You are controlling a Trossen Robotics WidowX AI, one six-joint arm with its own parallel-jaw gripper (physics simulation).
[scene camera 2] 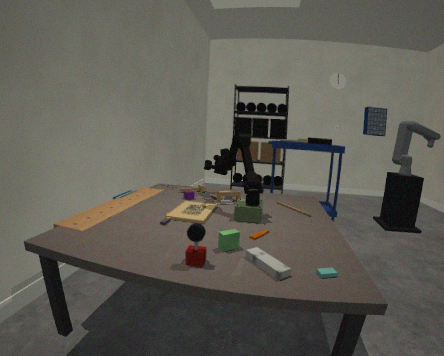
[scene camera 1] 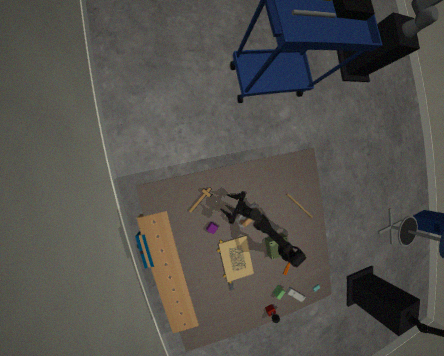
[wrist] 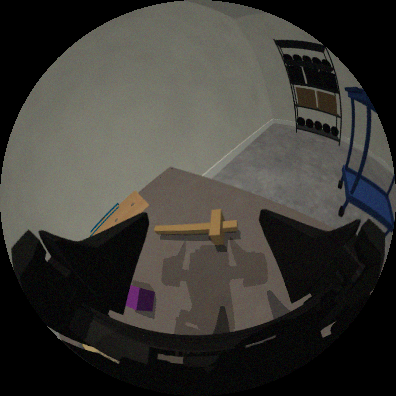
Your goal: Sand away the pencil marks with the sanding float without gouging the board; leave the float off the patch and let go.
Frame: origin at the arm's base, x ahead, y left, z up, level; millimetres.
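Where they show: gripper, fingertip midpoint: (scene camera 2: 209, 170) (scene camera 1: 223, 201) (wrist: 205, 217); arm's base, origin of the base link: (scene camera 2: 252, 204).
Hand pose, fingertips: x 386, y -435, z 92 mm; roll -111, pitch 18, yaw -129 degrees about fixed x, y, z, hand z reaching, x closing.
Note:
Things, the pixels of their top centre, and the offset from my fingertips. "pt": a spot on its surface instead.
- pale yellow board, middle of its top: (scene camera 2: 193, 209) (scene camera 1: 236, 259) dx -64, dy +456, dz -155 mm
- tan wooden handle, surface spot: (scene camera 2: 228, 193) pt dx -194, dy +183, dz -110 mm
- wooden mallet, middle of its top: (wrist: 186, 222) (scene camera 1: 200, 200) (scene camera 2: 193, 185) dx +121, dy -8, dz -128 mm
- purple block, middle of its top: (wrist: 127, 295) (scene camera 1: 212, 229) (scene camera 2: 189, 191) dx +72, dy +190, dz -123 mm
- green block, middle of its top: (scene camera 2: 229, 231) (scene camera 1: 281, 295) dx -351, dy +810, dz -105 mm
- red-based object, middle of its top: (scene camera 2: 196, 224) (scene camera 1: 277, 321) dx -273, dy +957, dz -33 mm
The pale yellow board (scene camera 1: 233, 276) (scene camera 2: 197, 217) lies on the table, with dark pencil marks (scene camera 1: 237, 258) (scene camera 2: 194, 209) across its middle. The sanding float, with a tan wooden handle (scene camera 1: 246, 222) (scene camera 2: 228, 193) over what looks like a thin grey plate, sits off the board, beyond it and near the arm in scene camera 2. The arm partly covers it in scene camera 1, and it does not show in the wrist view. My gripper (scene camera 1: 226, 202) (scene camera 2: 210, 164) (wrist: 205, 217) is wide open and empty, raised above the table, away from the board and the float.
A wooden mallet (scene camera 1: 199, 201) (wrist: 185, 229) lies ahead of the fingers. A purple block (scene camera 1: 212, 228) (scene camera 2: 189, 195) (wrist: 140, 298) sits between mallet and board. A long drilled plank (scene camera 1: 170, 272) (scene camera 2: 112, 207) lies by the wall. A green block (scene camera 2: 229, 240) and red-based object (scene camera 2: 196, 256) stand nearer scene camera 2.

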